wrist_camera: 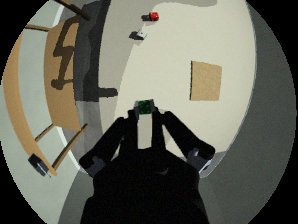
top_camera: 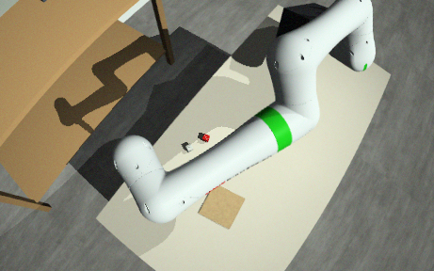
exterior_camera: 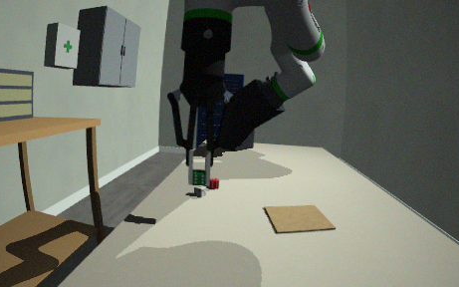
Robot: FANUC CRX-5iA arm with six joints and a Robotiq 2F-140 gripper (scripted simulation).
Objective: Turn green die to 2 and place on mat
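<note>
The mat lies 12 cm behind my hand, 21 cm to the left of it and 13 cm below it. From my hand the other things lie so: red die (27 cm behind, 4 cm to the right, 12 cm below); then green die (2 cm below); then grey die (19 cm behind, 6 cm to the right, 12 cm below).
</note>
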